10 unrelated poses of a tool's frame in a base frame.
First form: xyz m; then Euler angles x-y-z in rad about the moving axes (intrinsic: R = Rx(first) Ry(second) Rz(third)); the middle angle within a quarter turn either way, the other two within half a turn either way.
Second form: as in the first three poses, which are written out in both.
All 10 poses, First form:
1: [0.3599 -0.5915 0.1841 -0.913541 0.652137 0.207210]
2: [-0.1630 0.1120 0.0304 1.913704 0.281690 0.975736]
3: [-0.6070 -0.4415 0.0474 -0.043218 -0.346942 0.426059]
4: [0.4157 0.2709 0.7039 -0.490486 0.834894 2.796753]
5: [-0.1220 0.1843 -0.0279 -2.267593 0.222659 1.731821]
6: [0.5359 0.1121 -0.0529 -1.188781 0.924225 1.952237]
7: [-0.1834 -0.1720 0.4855 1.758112 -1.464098 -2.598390]
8: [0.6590 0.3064 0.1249 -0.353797 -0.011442 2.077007]
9: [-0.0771 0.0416 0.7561 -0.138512 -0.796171 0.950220]
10: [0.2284 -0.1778 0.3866 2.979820 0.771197 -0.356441]
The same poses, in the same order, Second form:
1:
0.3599 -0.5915 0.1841
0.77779 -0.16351 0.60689
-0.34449 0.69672 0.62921
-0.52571 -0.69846 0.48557

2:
-0.1630 0.1120 0.0304
0.53847 -0.79548 0.27798
-0.13168 -0.40527 -0.90466
0.83229 0.45052 -0.32298

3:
-0.6070 -0.4415 0.0474
0.85635 -0.38866 -0.34002
0.42628 0.90368 0.04063
0.29148 -0.17974 0.93954

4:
0.4157 0.2709 0.7039
-0.63174 -0.22692 0.74123
0.62679 -0.71214 0.31620
0.45611 0.66435 0.59212

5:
-0.1220 0.1843 -0.0279
-0.15637 -0.96270 0.22082
-0.60631 0.27005 0.74797
-0.77970 -0.01693 -0.62592

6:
0.5359 0.1121 -0.0529
-0.22427 -0.55915 0.79815
0.62170 0.54862 0.55903
-0.75046 0.62158 0.22459

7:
-0.1834 -0.1720 0.4855
-0.09117 0.05505 -0.99431
0.93255 -0.34553 -0.10463
-0.34933 -0.93679 -0.01983

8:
0.6590 0.3064 0.1249
-0.48483 -0.87453 -0.01144
0.81850 -0.45830 0.34644
-0.30822 0.15860 0.93800

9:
-0.0771 0.0416 0.7561
0.40673 -0.56903 -0.71468
0.86313 0.49566 0.09657
0.29929 -0.65615 0.69275

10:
0.2284 -0.1778 0.3866
0.67200 0.25022 0.69699
0.44959 -0.88574 -0.11550
0.58845 0.39098 -0.70771

